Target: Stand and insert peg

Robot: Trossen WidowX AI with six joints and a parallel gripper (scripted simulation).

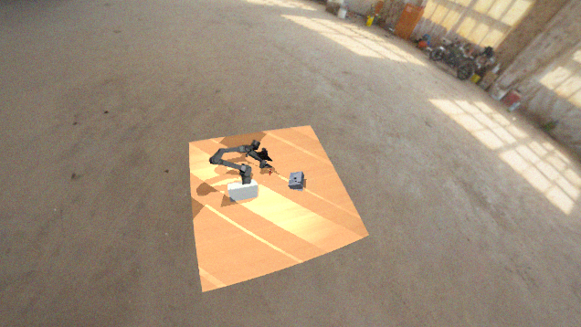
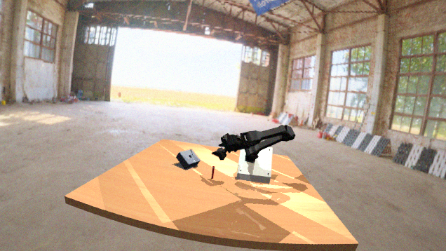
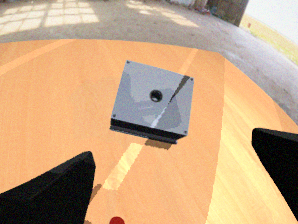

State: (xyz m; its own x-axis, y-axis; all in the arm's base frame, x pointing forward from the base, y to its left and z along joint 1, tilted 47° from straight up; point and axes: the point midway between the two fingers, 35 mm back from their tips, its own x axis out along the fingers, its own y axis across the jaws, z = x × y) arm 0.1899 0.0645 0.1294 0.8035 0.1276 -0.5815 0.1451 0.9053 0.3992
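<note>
My gripper tip is now 13 cm above the red peg, 2 cm to the right of it and 1 cm past it. Also, from my gripper tip: grey sloped panel (20 cm ahead, 13 cm below, 9 cm to the right).
</note>
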